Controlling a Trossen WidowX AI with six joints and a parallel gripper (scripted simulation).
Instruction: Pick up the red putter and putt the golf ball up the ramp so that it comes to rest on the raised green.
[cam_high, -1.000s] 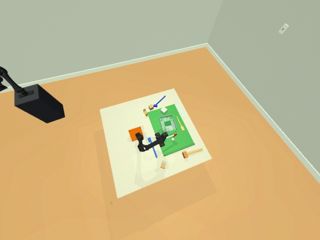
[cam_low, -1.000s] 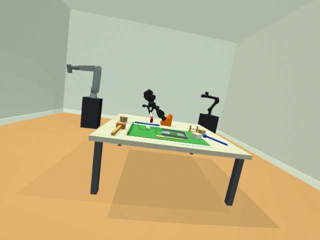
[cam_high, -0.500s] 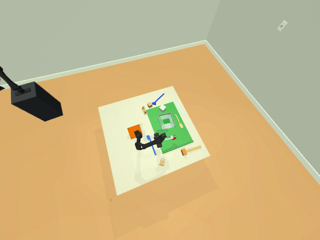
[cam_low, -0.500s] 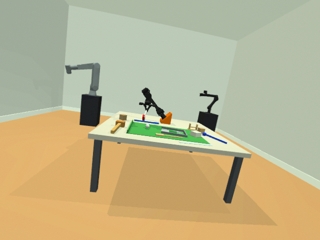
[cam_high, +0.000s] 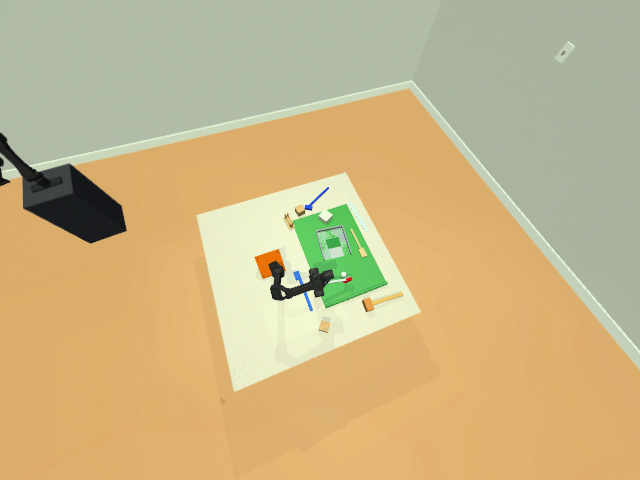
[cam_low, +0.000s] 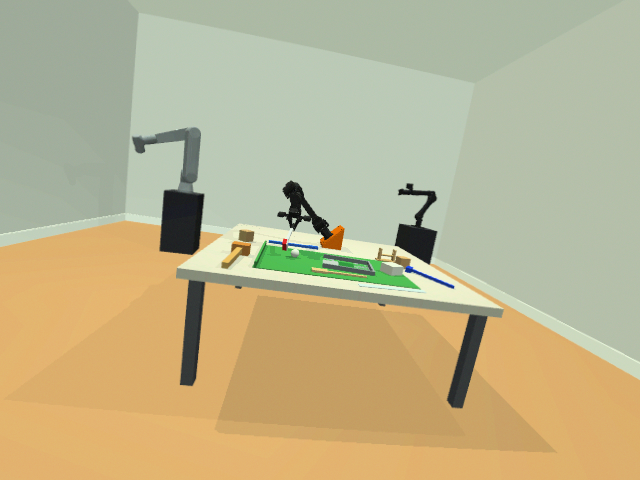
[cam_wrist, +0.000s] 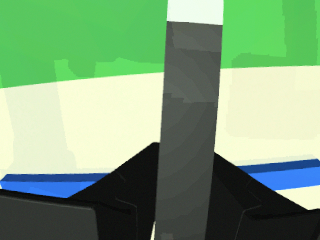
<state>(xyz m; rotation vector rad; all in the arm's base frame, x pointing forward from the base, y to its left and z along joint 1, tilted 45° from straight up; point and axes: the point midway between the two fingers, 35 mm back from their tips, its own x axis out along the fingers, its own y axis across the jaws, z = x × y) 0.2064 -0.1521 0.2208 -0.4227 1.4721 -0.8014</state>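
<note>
The red putter is 12 cm ahead of my gripper tip and 2 cm to the right of it. From my gripper tip the other things lie so: white block 49 cm to the left, 33 cm ahead, 7 cm below; then white golf ball 23 cm ahead, 7 cm below, 1 cm to the left; then wooden stick 45 cm ahead, 16 cm to the left, 9 cm below.
</note>
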